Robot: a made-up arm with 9 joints. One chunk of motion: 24 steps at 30 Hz.
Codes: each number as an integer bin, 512 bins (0 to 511) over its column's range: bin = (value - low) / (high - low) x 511, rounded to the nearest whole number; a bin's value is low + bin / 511 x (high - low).
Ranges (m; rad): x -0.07..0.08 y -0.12..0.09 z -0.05..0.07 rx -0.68..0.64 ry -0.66..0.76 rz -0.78..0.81
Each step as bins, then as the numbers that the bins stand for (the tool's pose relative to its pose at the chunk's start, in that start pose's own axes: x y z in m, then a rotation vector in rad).
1 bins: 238 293 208 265 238 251
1 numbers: -0.0001 0.0004 -0.0012 0.0045 0.0014 0.0010
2 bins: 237 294 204 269 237 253
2 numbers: -0.0004 0.0008 -0.0021 0.0149 -0.0014 0.0072
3 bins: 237 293 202 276 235 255
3 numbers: -0.0004 0.0004 -0.0026 0.0330 -0.0070 0.0134
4 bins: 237 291 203 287 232 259
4 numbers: -0.0004 -0.0004 -0.0023 0.0614 -0.0153 0.0259
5 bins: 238 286 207 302 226 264
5 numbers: -0.0001 -0.0025 -0.0014 0.1001 -0.0320 0.0414
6 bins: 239 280 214 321 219 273
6 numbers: 0.0002 -0.0049 0.0003 0.1492 -0.0514 0.0695
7 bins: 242 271 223 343 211 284
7 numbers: 0.0010 -0.0086 0.0024 0.2060 -0.0737 0.1037
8 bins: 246 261 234 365 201 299
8 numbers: 0.0022 -0.0127 0.0050 0.2629 -0.1014 0.1504
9 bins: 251 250 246 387 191 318
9 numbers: 0.0037 -0.0173 0.0078 0.3197 -0.1292 0.2095
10 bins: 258 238 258 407 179 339
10 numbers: 0.0057 -0.0222 0.0106 0.3714 -0.1626 0.2748
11 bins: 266 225 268 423 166 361
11 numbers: 0.0081 -0.0275 0.0129 0.4127 -0.1987 0.3433
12 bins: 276 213 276 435 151 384
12 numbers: 0.0110 -0.0325 0.0148 0.4437 -0.2404 0.4148
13 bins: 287 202 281 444 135 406
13 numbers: 0.0142 -0.0370 0.0160 0.4669 -0.2849 0.4833
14 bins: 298 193 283 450 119 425
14 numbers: 0.0175 -0.0407 0.0165 0.4824 -0.3293 0.5424
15 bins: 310 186 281 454 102 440
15 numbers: 0.0210 -0.0436 0.0160 0.4928 -0.3766 0.5891
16 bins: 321 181 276 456 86 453
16 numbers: 0.0242 -0.0456 0.0148 0.4979 -0.4210 0.6295
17 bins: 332 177 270 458 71 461
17 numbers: 0.0275 -0.0473 0.0134 0.5031 -0.4627 0.6544
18 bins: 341 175 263 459 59 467
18 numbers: 0.0301 -0.0481 0.0118 0.5057 -0.4960 0.6731
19 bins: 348 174 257 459 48 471
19 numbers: 0.0322 -0.0485 0.0104 0.5057 -0.5266 0.6855
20 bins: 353 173 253 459 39 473
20 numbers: 0.0336 -0.0489 0.0094 0.5057 -0.5516 0.6918
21 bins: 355 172 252 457 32 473
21 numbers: 0.0342 -0.0493 0.0092 0.5005 -0.5711 0.6918
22 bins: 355 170 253 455 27 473
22 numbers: 0.0342 -0.0501 0.0094 0.4953 -0.5850 0.6918
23 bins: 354 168 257 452 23 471
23 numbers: 0.0339 -0.0510 0.0104 0.4876 -0.5961 0.6855
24 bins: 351 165 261 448 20 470
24 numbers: 0.0330 -0.0522 0.0113 0.4773 -0.6044 0.6824
